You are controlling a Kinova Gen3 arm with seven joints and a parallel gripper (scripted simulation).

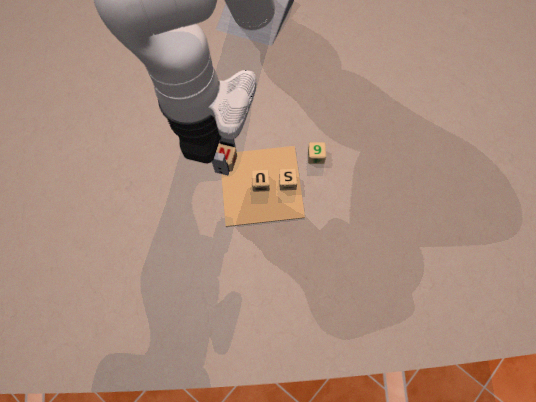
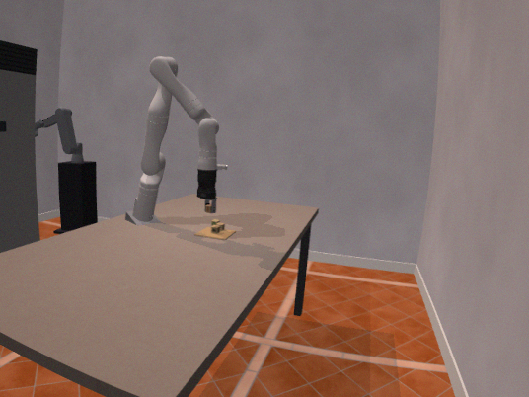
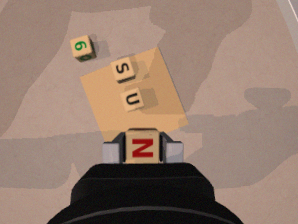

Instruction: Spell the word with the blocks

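Now: the U block 1 cm ahead of my hand, 5 cm to the left of it and 10 cm below it. Round my hand: mat (2 cm ahead, 5 cm to the left, 12 cm below); S block (3 cm ahead, 10 cm to the left, 10 cm below); N block (right at my hand).
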